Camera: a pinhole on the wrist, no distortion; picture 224 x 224 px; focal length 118.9 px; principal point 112.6 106.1 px. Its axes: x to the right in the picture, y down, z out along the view. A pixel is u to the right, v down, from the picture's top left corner.
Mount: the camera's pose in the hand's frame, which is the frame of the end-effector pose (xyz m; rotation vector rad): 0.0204 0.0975 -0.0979 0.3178 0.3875 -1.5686
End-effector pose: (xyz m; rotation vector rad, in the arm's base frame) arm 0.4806 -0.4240 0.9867 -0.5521 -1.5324 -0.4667
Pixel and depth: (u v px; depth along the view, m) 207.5 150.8 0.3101
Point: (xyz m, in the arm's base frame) 0.2671 -0.5829 1.1347
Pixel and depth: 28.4 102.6 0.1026
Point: 0.5314 -0.3126 1.0043
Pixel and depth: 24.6 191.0 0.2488
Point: 0.4150 -0.1714 1.1858
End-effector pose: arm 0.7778 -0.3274 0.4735 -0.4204 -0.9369 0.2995
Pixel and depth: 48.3 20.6 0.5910
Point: 0.0713 -0.2363 0.4547
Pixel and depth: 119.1 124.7 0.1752
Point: 0.7623 -0.2818 0.5343
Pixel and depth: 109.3 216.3 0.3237
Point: 0.8159 -0.1815 0.8237
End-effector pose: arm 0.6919 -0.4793 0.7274 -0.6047 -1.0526 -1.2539
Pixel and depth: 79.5 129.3 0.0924
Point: 0.7684 -0.4825 0.7768
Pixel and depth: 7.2 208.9 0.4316
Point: 0.7831 -0.2395 1.3329
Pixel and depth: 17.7 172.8 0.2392
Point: 0.7838 -0.3521 0.9891
